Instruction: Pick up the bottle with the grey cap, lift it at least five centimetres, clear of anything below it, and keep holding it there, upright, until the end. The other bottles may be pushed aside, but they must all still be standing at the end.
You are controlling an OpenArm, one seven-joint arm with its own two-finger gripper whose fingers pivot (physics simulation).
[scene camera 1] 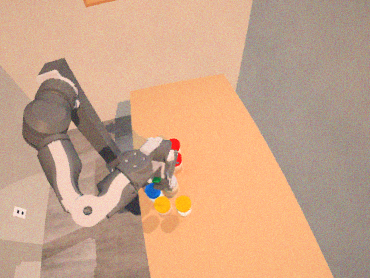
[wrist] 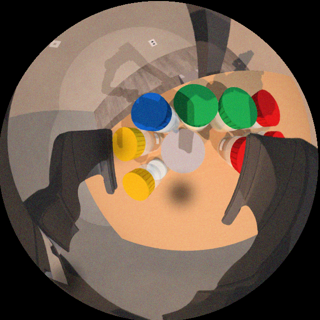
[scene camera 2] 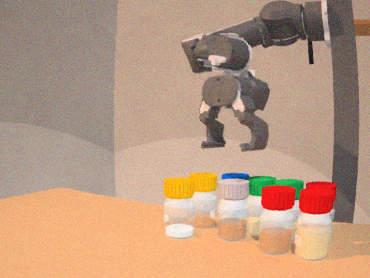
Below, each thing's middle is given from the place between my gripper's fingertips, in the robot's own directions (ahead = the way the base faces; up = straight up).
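Blue-capped bottle (wrist: 150, 111): 7 cm behind my hand, 2 cm to the right of it and 11 cm below it. Grey-capped bottle (scene camera 2: 233, 210): my hand is 11 cm above it.
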